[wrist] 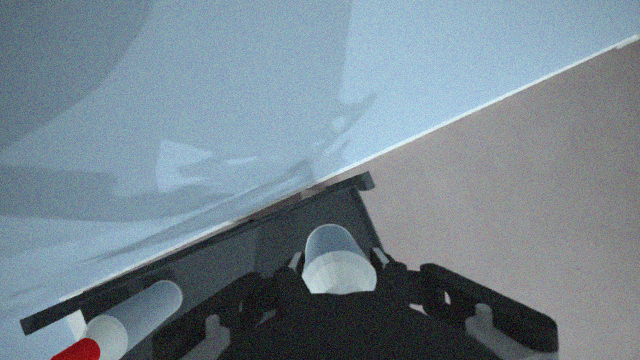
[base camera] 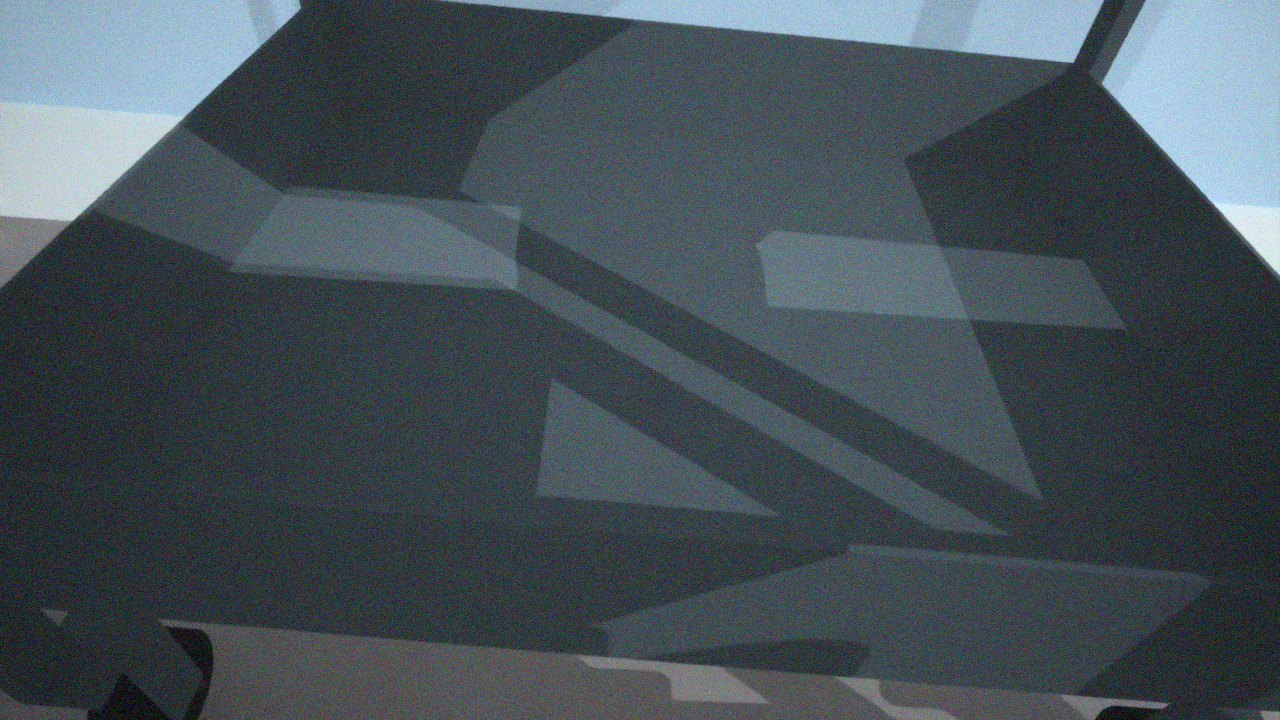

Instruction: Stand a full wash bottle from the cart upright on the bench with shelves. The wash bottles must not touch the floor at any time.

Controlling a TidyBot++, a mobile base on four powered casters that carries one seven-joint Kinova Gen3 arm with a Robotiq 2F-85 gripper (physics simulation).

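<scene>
My gripper is shut on a wash bottle in the wrist view. The held wash bottle has a clear blue-grey body and a pale shoulder; its top is hidden by the gripper. It is over the dark cart, near the cart's right end; whether its base is clear of the cart top I cannot tell. A second wash bottle, with a pale shoulder and a red top, stands on the cart at the lower left, outside the fingers. The bench with shelves does not show clearly in either view.
A dark raised rail runs along the cart's far edge, close to the pale blue wall. Brown-grey floor lies to the right. In the base camera view the cart's dark panel fills the middle, with a wheel at the lower left.
</scene>
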